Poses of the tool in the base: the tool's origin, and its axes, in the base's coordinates. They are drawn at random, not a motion.
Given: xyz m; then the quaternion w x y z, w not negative.
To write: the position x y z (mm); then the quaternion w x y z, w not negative. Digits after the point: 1 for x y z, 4 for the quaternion.
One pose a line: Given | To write
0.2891 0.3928 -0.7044 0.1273 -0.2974 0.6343 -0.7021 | 289.1 392.8 -704.4 0.1273 -0.2974 0.6343 -0.7021
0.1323 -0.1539 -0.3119 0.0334 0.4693 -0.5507 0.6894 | 132.3 -153.9 -311.9 0.0334 0.4693 -0.5507 0.6894
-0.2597 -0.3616 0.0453 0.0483 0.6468 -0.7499 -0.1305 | -259.7 -361.6 45.3 0.0483 0.6468 -0.7499 -0.1305
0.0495 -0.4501 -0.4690 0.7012 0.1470 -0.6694 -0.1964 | 49.5 -450.1 -469.0 0.7012 0.1470 -0.6694 -0.1964
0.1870 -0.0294 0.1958 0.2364 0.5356 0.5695 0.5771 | 187.0 -29.4 195.8 0.2364 0.5356 0.5695 0.5771
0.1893 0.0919 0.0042 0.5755 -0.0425 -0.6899 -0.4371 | 189.3 91.9 4.2 0.5755 -0.0425 -0.6899 -0.4371
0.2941 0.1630 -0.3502 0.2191 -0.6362 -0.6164 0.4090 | 294.1 163.0 -350.2 0.2191 -0.6362 -0.6164 0.4090
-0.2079 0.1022 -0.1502 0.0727 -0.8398 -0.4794 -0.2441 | -207.9 102.2 -150.2 0.0727 -0.8398 -0.4794 -0.2441
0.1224 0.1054 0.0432 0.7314 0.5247 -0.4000 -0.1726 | 122.4 105.4 43.2 0.7314 0.5247 -0.4000 -0.1726
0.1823 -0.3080 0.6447 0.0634 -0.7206 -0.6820 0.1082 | 182.3 -308.0 644.7 0.0634 -0.7206 -0.6820 0.1082
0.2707 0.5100 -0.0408 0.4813 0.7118 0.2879 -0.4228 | 270.7 510.0 -40.8 0.4813 0.7118 0.2879 -0.4228
